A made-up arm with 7 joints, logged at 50 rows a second.
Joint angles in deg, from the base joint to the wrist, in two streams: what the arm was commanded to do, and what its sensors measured. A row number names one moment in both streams.
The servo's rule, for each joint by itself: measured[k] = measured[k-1] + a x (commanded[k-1-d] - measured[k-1]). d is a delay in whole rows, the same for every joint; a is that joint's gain. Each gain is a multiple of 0.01, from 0.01 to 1. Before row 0 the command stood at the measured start. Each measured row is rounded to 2 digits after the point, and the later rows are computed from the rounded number. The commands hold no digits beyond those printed.
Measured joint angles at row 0:
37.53, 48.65, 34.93, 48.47, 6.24, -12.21, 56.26
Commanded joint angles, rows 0 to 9:
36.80, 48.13, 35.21, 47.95, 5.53, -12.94, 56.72
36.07, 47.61, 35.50, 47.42, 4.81, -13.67, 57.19
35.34, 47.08, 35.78, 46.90, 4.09, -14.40, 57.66
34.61, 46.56, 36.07, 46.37, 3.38, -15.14, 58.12
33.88, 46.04, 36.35, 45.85, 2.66, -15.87, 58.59
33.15, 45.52, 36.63, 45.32, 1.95, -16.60, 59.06
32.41, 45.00, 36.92, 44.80, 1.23, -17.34, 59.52
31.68, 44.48, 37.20, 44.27, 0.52, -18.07, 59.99
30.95, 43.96, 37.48, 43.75, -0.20, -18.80, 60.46
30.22, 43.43, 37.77, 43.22, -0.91, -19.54, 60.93
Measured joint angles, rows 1 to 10:
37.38, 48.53, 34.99, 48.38, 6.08, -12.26, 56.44
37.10, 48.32, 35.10, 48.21, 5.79, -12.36, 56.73
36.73, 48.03, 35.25, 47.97, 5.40, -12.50, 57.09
36.28, 47.69, 35.43, 47.68, 4.94, -12.68, 57.49
35.78, 47.31, 35.63, 47.35, 4.42, -12.90, 57.92
35.23, 46.90, 35.85, 46.98, 3.85, -13.16, 58.36
34.64, 46.46, 36.09, 46.59, 3.25, -13.45, 58.81
34.02, 46.00, 36.33, 46.17, 2.62, -13.77, 59.27
33.38, 45.53, 36.58, 45.73, 1.97, -14.12, 59.73
32.72, 45.05, 36.84, 45.28, 1.31, -14.50, 60.20
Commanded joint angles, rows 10 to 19:
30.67, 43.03, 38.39, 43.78, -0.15, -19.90, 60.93
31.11, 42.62, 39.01, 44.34, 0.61, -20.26, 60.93
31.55, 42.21, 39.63, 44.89, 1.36, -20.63, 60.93
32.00, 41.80, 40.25, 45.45, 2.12, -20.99, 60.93
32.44, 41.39, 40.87, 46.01, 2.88, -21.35, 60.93
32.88, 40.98, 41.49, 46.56, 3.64, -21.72, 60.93
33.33, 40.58, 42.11, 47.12, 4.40, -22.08, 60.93
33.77, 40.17, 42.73, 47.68, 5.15, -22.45, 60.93
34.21, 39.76, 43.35, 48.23, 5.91, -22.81, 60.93
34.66, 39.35, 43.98, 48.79, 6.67, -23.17, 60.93
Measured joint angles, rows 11 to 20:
32.29, 44.59, 37.18, 45.01, 0.97, -14.88, 60.48
32.04, 44.14, 37.58, 44.89, 0.89, -15.26, 60.66
31.94, 43.70, 38.03, 44.89, 1.00, -15.64, 60.77
31.95, 43.26, 38.52, 44.99, 1.26, -16.01, 60.83
32.05, 42.83, 39.04, 45.17, 1.63, -16.38, 60.87
32.22, 42.40, 39.58, 45.42, 2.09, -16.75, 60.89
32.45, 41.98, 40.14, 45.73, 2.62, -17.12, 60.91
32.73, 41.56, 40.71, 46.08, 3.20, -17.49, 60.92
33.04, 41.15, 41.29, 46.47, 3.82, -17.86, 60.92
33.38, 40.74, 41.88, 46.89, 4.48, -18.23, 60.92

